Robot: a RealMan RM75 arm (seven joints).
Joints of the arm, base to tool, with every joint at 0 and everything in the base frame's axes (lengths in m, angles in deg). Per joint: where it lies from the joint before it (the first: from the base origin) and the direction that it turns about. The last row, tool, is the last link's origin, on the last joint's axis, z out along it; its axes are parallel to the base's.
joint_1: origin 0 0 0.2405 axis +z
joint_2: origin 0 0 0 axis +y
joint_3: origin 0 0 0.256 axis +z
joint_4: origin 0 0 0 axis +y
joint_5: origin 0 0 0.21 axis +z
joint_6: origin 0 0 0 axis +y
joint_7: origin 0 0 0.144 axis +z
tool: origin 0 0 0
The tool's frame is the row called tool.
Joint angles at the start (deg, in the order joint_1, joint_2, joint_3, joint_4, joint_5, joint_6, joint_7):
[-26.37, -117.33, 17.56, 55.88, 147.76, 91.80, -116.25]
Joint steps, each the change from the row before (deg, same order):
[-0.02, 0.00, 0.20, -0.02, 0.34, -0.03, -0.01]
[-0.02, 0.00, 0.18, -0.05, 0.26, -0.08, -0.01]
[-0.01, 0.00, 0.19, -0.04, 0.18, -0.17, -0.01]
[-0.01, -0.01, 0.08, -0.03, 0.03, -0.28, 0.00]
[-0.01, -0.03, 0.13, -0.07, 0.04, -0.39, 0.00]
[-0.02, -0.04, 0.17, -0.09, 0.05, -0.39, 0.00]
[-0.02, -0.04, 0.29, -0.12, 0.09, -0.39, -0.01]
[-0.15, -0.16, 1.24, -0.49, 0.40, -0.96, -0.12]
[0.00, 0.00, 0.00, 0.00, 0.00, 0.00, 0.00]
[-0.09, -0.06, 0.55, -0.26, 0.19, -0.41, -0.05]
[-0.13, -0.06, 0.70, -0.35, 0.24, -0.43, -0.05]
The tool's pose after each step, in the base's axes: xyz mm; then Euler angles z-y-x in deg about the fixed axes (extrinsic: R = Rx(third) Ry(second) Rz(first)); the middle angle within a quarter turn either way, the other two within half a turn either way. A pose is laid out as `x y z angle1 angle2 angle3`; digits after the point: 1 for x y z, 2 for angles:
-360.3 294.2 88.9 -68.19 -7.28 -152.79
-360.6 294.1 88.3 -68.13 -7.52 -153.06
-360.9 294.3 87.9 -68.04 -7.77 -153.22
-361.3 294.7 87.9 -67.98 -7.96 -153.11
-361.7 295.3 87.6 -67.92 -8.19 -152.99
-362.1 296.0 87.0 -67.83 -8.42 -152.92
-362.4 296.6 86.1 -67.71 -8.68 -152.99
-362.1 298.6 81.7 -67.24 -9.33 -153.77
-362.1 298.6 81.7 -67.24 -9.33 -153.77
-361.9 299.5 79.6 -67.03 -9.59 -154.15
-361.5 300.6 76.9 -66.74 -9.87 -154.71

